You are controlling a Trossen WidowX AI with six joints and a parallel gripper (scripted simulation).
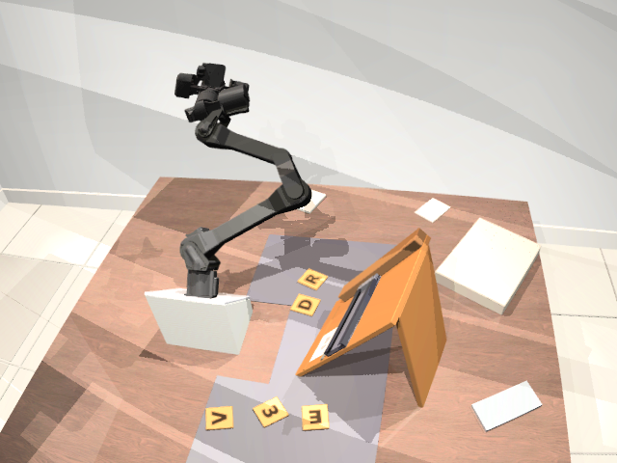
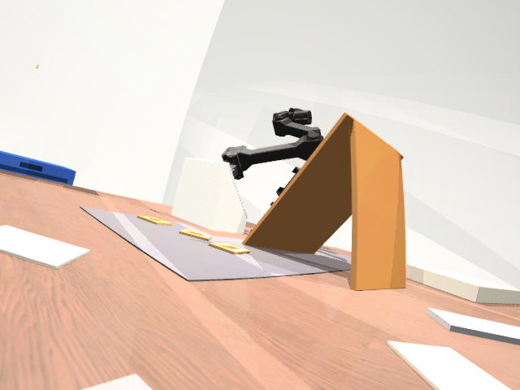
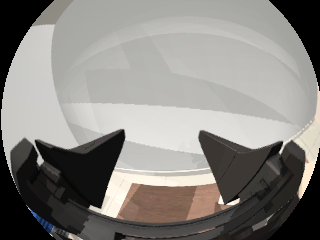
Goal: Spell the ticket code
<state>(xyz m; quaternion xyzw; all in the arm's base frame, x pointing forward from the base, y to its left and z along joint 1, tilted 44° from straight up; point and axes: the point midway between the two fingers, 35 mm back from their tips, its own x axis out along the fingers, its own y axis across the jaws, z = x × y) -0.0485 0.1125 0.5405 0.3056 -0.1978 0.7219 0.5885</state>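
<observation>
My gripper tip is 46 cm above the letter tile, 30 cm to the left of it and 26 cm short of it. Also, from my gripper tip: white ticket 56 cm to the right, 39 cm below, 31 cm ahead; thick white slab 74 cm ahead, 44 cm below, 25 cm to the right; grey mat 51 cm to the right, 46 cm below, 23 cm ahead.
</observation>
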